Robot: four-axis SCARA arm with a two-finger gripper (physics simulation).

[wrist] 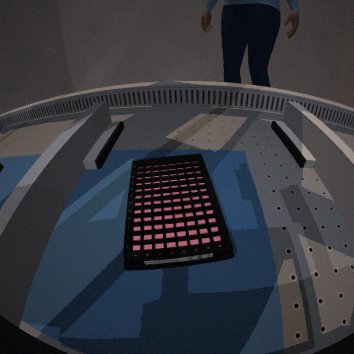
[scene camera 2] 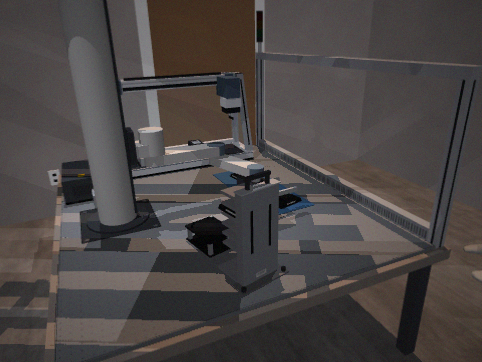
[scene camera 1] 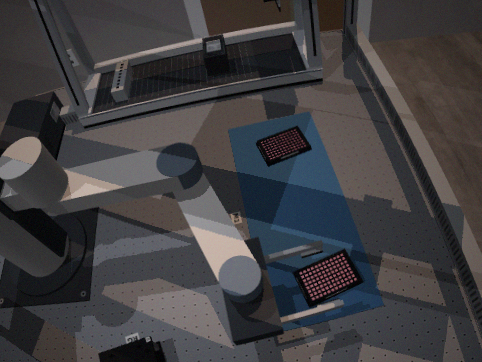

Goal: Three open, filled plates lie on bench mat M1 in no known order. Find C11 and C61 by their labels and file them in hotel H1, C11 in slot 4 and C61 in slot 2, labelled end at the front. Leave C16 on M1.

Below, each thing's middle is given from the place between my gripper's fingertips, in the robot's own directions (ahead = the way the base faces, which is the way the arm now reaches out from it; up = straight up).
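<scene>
Measured from my hand, the blue mat M1 (scene camera 1: 297, 201) is 10 cm below it, 3 cm behind it and 22 cm to the left of it. The black box (scene camera 2: 70, 170) is 4 cm below my hand, and it is also 60 cm to the left of the hand and 82 cm behind it. Then there is the dark deck (scene camera 1: 191, 63), 8 cm below my hand, 76 cm to the left of it and 32 cm behind it.
</scene>
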